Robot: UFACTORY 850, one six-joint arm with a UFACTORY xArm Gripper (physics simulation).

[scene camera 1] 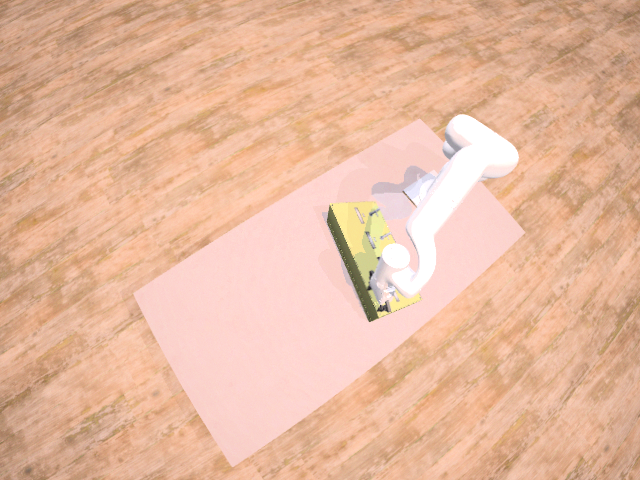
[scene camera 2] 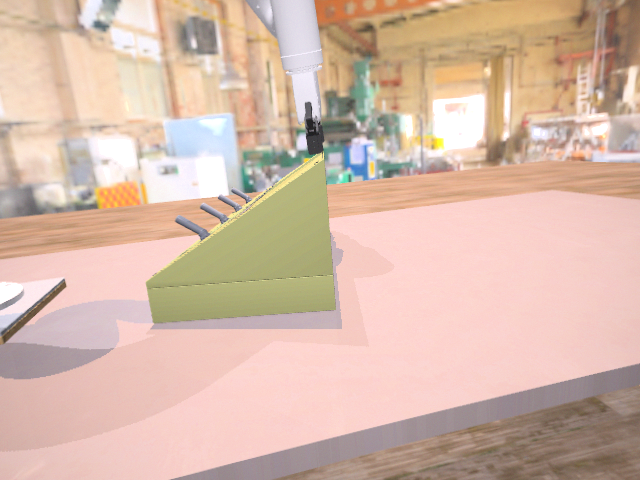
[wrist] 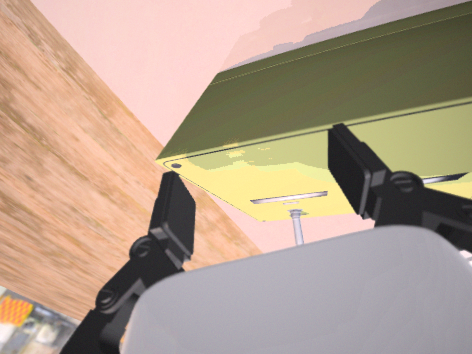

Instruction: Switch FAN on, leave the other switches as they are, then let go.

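Observation:
A yellow-green sloped switch panel (scene camera 1: pixel 347 219) (scene camera 2: pixel 268 248) (wrist: pixel 325 95) stands on the mat. Several grey lever switches, among them one lever (scene camera 2: pixel 191 226) nearest scene camera 2 and another lever (scene camera 2: pixel 212 212), stick out of its slope. In the wrist view one lever (wrist: pixel 297 227) shows below a label strip (wrist: pixel 289 197), partly hidden by the gripper body. No label is readable, so I cannot tell which switch is FAN. My gripper (scene camera 1: pixel 377 297) (scene camera 2: pixel 315 147) (wrist: pixel 254 167) is open and empty, at the panel's high edge near one end, apart from the visible lever.
The pink mat (scene camera 1: pixel 232 310) (scene camera 2: pixel 465 310) (wrist: pixel 100 50) lies under the panel. The white arm (scene camera 1: pixel 444 201) reaches over the panel from the base plate (scene camera 1: pixel 413 193) (scene camera 2: pixel 43 297) and hides part of its slope in scene camera 1.

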